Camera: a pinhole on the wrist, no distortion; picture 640 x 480 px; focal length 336.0 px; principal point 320.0 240.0 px. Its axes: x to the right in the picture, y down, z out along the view. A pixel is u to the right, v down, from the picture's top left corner.
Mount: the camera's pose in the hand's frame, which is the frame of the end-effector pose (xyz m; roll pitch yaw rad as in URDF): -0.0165 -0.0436 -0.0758 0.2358 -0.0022 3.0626
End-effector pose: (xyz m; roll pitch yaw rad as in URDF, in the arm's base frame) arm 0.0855 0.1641 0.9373 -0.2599 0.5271 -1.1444
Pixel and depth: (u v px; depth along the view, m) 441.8 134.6 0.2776
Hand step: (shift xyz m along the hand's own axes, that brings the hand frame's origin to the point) -0.1045 0.1134 0.1740
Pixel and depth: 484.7 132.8 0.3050
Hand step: -0.1518 0.1335 0.1984
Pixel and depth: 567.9 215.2 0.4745
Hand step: -0.3531 0.1284 0.3782
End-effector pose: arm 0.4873 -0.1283 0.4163 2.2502 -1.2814 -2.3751
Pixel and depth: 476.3 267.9 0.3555
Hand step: -0.1763 0.0236 0.2771
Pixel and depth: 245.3 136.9 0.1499
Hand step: 0.0233 0.0332 0.0591
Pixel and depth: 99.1 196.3 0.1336
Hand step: 0.0751 -0.0026 0.0499
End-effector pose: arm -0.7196 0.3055 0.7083 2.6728 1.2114 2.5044
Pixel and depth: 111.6 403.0 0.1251
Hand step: 0.0588 -0.0794 0.0598
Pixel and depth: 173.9 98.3 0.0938
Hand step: 0.0291 0.0134 0.0061
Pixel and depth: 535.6 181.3 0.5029
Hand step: -0.3211 0.1841 0.3934
